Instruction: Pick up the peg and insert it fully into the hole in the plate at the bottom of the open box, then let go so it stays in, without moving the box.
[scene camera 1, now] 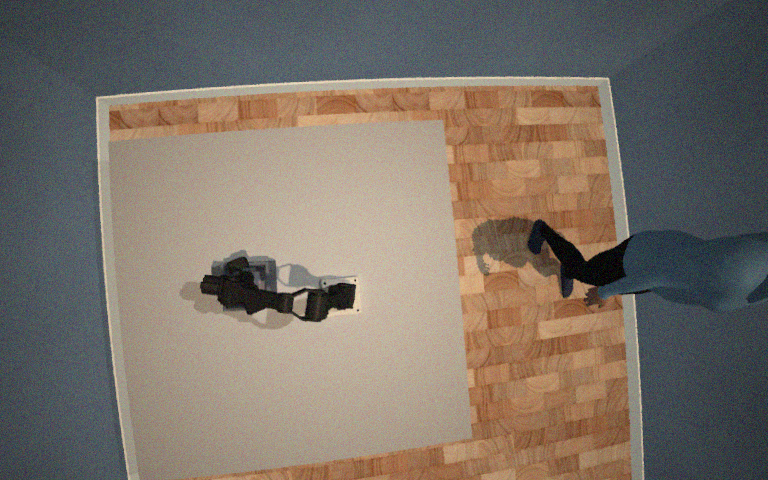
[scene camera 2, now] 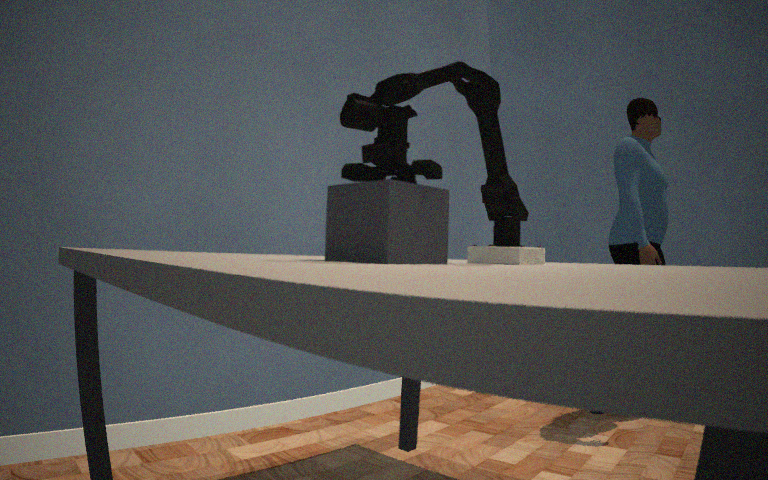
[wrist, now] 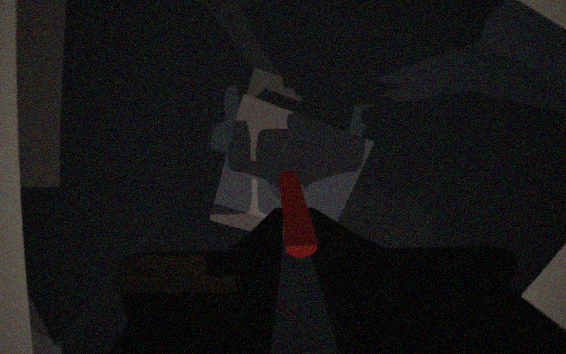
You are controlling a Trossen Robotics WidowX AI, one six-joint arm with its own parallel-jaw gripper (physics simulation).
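Places are measured from the arm's base along level axes (x ahead, y left, z up), in metres.
Pixels of known places: gripper, fingertip midpoint: [wrist: 293, 215]; arm's base at its link origin: [scene camera 1: 346, 293] [scene camera 2: 507, 247].
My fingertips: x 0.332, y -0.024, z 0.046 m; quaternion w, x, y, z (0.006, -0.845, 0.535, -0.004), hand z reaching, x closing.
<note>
For each thing: its top centre in the pictures, then the offset to it from my fingertips. Level surfaces: height alone.
- red peg at its top centre: [wrist: 300, 238] 0.006 m ahead, 0.003 m left, 0.034 m up
- pale plate at its top centre: [wrist: 288, 184] [scene camera 1: 251, 284] 0.009 m ahead, 0.006 m left, 0.024 m down
- open grey box at its top centre: [wrist: 304, 267] [scene camera 2: 388, 187] [scene camera 1: 245, 286] 0.009 m ahead, 0.006 m left, 0.053 m up
- table at its surface level: 0.085 m down
The red peg [wrist: 299, 215] slants between the fingertips in the wrist view, its far end over the pale plate [wrist: 262, 112]. The plate's hole does not show; the peg and fingers cover that part, so I cannot tell whether the peg's tip is in it. My gripper [wrist: 293, 215] is shut on the peg. The open grey box [scene camera 1: 271, 271] [scene camera 2: 385, 226] stands on the table. In scene camera 2 the gripper's body is just above the box's rim, and the fingers and peg are hidden behind its walls. In scene camera 1 the arm covers much of the box.
The arm's pale base block [scene camera 1: 356, 304] [scene camera 2: 532, 255] stands on the table [scene camera 1: 339, 198] [scene camera 2: 623, 288], to the right of the box. The arm arches over between them. A person in blue [scene camera 1: 679, 266] [scene camera 2: 640, 198] stands beyond the table.
</note>
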